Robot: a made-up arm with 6 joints. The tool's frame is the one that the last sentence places. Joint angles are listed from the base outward.
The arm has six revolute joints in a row. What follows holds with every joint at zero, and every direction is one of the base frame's.
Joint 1 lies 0.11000 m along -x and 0.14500 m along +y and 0.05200 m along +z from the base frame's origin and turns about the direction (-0.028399, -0.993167, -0.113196).
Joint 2 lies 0.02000 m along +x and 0.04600 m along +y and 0.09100 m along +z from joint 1 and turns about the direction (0.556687, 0.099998, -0.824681).
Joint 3 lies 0.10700 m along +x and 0.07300 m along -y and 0.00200 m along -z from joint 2 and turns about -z.
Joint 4 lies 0.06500 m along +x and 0.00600 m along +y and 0.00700 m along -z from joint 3 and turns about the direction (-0.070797, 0.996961, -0.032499).
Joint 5 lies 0.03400 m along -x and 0.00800 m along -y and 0.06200 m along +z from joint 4 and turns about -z.
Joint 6 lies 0.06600 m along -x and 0.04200 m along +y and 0.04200 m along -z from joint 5 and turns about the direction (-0.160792, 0.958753, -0.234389).
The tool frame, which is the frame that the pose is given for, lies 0.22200 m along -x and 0.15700 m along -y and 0.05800 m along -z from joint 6; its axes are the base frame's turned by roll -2.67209, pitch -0.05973 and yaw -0.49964 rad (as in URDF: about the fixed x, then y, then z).
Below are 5 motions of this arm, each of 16 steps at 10 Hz.
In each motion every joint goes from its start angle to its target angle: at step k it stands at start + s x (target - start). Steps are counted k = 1, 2, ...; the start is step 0. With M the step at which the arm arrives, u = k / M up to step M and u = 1 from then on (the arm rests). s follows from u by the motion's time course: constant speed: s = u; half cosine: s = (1 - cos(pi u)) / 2; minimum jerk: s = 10 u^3 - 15 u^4 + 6 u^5.
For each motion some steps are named. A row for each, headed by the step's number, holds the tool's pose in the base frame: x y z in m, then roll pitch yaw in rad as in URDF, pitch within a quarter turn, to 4 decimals.
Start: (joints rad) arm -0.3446 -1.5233 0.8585 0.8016 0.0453 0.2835
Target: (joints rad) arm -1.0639 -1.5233 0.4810 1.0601 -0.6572 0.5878
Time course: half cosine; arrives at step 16
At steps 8, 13, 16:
8: 0.1274 0.2856 0.3798 1.8274 0.9259 -0.5928
13: 0.3031 0.3486 0.2189 0.3574 1.2304 -1.6911
16: 0.3229 0.3655 0.1734 -0.0112 1.1867 -1.9817

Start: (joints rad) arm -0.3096 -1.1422 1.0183 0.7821 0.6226 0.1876
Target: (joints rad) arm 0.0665 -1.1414 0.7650 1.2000 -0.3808 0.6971
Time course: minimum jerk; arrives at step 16
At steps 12, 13, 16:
12: -0.0386 0.2964 0.5129 2.0982 0.4733 -1.1595
13: -0.0269 0.2898 0.5214 2.0523 0.5071 -1.1652
16: -0.0162 0.2842 0.5283 2.0102 0.5364 -1.1717

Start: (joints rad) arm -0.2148 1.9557 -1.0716 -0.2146 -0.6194 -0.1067
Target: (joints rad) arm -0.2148 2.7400 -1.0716 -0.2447 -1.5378 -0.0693
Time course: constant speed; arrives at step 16
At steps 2, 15, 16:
2: -0.3129 0.1738 -0.2168 -1.7398 -0.2351 -0.8792
15: -0.2901 0.1827 -0.2464 -1.7972 -0.5658 -0.9787
16: -0.2895 0.1823 -0.2454 -1.8128 -0.5890 -0.9807

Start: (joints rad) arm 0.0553 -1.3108 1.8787 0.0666 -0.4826 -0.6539
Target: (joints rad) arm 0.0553 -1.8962 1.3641 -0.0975 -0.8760 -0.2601
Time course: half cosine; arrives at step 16
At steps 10, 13, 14, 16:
10: -0.0152 0.0005 0.1505 2.7702 -0.7685 0.9166
13: 0.0247 0.0153 0.2138 2.6686 -0.5226 1.1344
14: 0.0328 0.0215 0.2267 2.6524 -0.4705 1.1737
16: 0.0394 0.0274 0.2372 2.6399 -0.4273 1.2049

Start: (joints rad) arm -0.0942 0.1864 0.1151 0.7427 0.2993 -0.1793
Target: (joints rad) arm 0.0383 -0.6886 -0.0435 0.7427 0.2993 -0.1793
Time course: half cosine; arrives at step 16
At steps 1, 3, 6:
1: -0.1990 0.1170 0.3017 3.1088 0.4330 -1.0958
3: -0.1986 0.1129 0.3022 3.1095 0.3976 -1.0280
6: -0.1950 0.1020 0.3055 3.0914 0.2904 -0.8328

